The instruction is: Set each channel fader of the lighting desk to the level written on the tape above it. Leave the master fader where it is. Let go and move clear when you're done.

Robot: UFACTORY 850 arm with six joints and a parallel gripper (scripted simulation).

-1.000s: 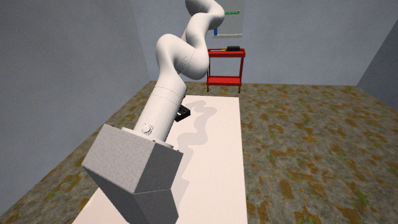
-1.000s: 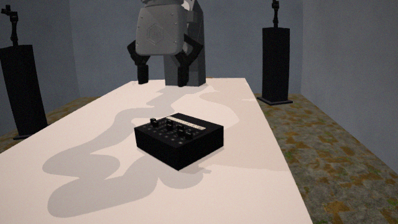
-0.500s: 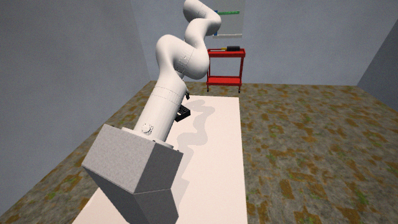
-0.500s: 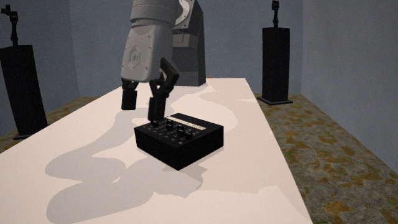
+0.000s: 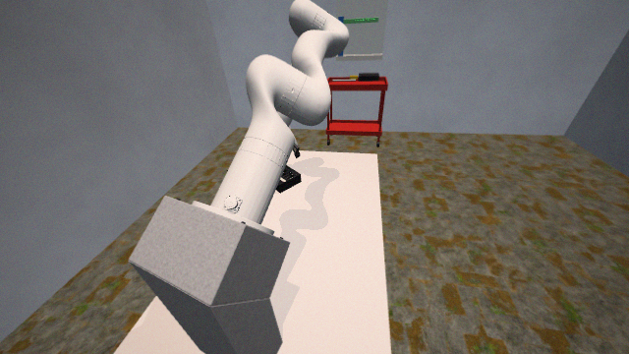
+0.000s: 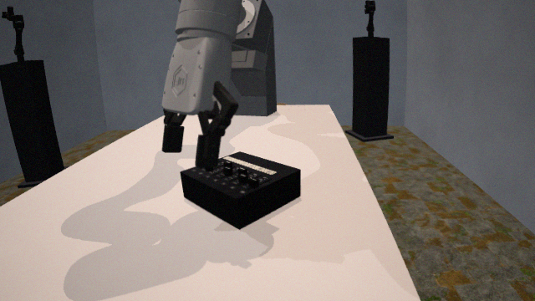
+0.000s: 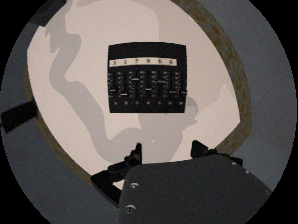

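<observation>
My gripper is now 13 cm past the fader cap, 6 cm above it and 3 cm to the right of it.
</observation>
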